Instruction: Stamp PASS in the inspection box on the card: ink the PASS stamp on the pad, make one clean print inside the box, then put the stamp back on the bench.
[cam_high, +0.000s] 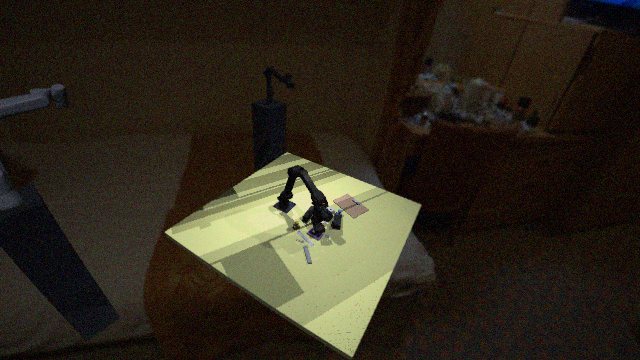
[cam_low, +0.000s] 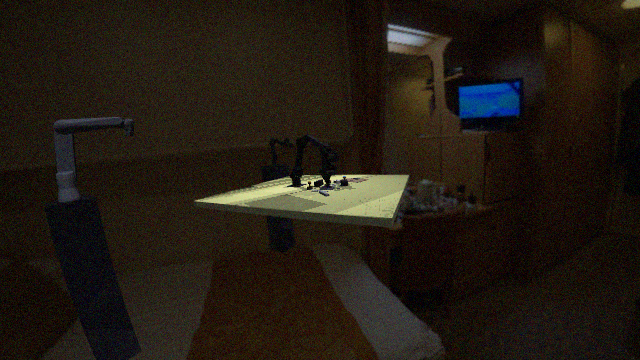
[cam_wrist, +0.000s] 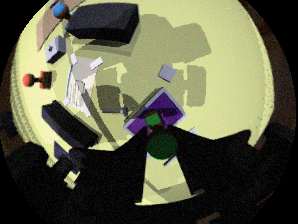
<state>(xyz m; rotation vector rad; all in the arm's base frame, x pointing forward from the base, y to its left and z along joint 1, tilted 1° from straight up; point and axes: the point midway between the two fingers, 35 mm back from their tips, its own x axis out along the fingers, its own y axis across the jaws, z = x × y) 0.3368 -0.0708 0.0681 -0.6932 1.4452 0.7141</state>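
The green-topped stamp lies right at my gripper tip. The rest, counted from my gripper tip: white card (60 mm behind, 140 mm to the left, 40 mm below); then purple ink pad (30 mm below); then pen (70 mm ahead, 160 mm to the right, 30 mm below).
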